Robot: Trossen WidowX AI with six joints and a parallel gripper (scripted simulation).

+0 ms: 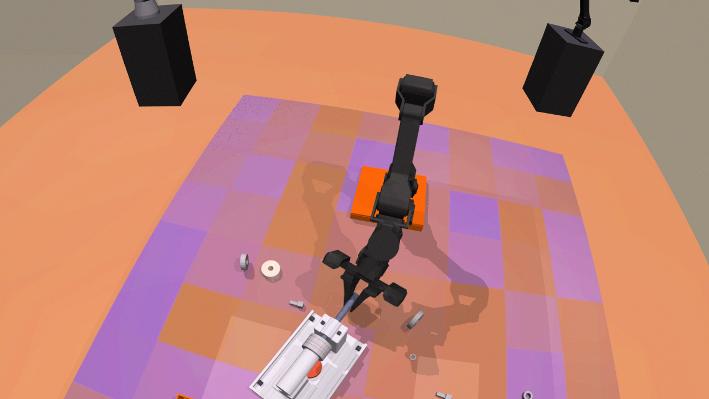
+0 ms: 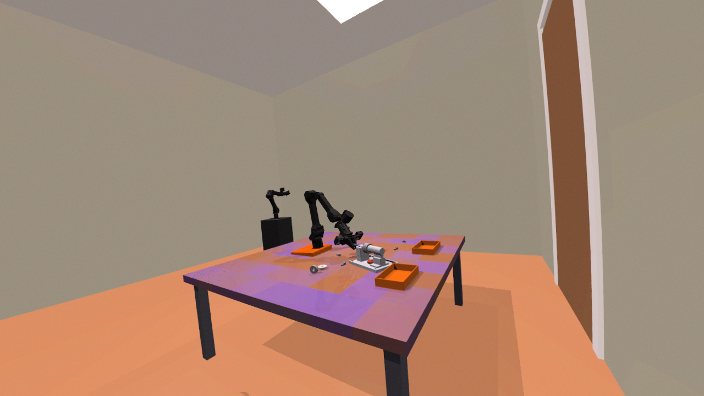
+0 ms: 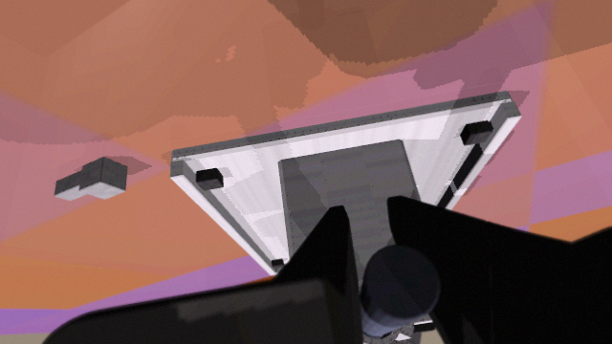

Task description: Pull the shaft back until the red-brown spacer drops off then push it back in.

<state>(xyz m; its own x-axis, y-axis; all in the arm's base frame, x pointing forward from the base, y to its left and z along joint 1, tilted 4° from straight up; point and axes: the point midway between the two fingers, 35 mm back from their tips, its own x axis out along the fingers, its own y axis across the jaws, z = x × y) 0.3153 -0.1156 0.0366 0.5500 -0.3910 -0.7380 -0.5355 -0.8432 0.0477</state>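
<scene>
Right now the blue-grey shaft is 50 mm ahead of my gripper tip, 30 mm to the right of it and 20 mm above it. The rest, counted from my gripper tip: red-brown spacer 120 mm ahead, 80 mm to the right, 40 mm below.
</scene>
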